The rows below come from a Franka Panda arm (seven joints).
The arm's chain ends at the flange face. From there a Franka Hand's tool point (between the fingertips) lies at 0.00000 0.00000 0.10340 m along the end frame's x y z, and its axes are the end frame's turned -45 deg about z.
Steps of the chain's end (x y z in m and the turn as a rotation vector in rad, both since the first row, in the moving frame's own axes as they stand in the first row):
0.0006, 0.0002, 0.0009, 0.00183, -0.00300, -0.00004
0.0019, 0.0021, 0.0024, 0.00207, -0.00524, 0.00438
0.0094, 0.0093, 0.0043, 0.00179, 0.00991, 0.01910
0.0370, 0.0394, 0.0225, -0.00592, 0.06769, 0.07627
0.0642, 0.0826, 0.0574, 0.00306, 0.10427, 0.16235
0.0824, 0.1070, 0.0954, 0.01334, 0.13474, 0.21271
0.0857, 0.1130, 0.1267, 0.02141, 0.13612, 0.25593
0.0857, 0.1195, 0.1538, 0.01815, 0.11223, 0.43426
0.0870, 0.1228, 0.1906, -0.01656, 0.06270, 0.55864
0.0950, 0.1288, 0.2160, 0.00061, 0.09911, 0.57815
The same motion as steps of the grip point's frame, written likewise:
0.0002, 0.0002, 0.0009, 0.00342, -0.00083, -0.00004
-0.0004, 0.0023, 0.0024, 0.00517, -0.00224, 0.00438
0.0009, 0.0138, 0.0043, -0.00574, 0.00827, 0.01910
0.0026, 0.0596, 0.0223, -0.05205, 0.04368, 0.07627
-0.0058, 0.1118, 0.0568, -0.07157, 0.07589, 0.16235
-0.0076, 0.1439, 0.0945, -0.08584, 0.10471, 0.21271
-0.0090, 0.1502, 0.1257, -0.08111, 0.11139, 0.25593
-0.0162, 0.1538, 0.1531, -0.06652, 0.09219, 0.43426
-0.0237, 0.1548, 0.1904, -0.05605, 0.03263, 0.55864
-0.0190, 0.1671, 0.2155, -0.06965, 0.07051, 0.57815

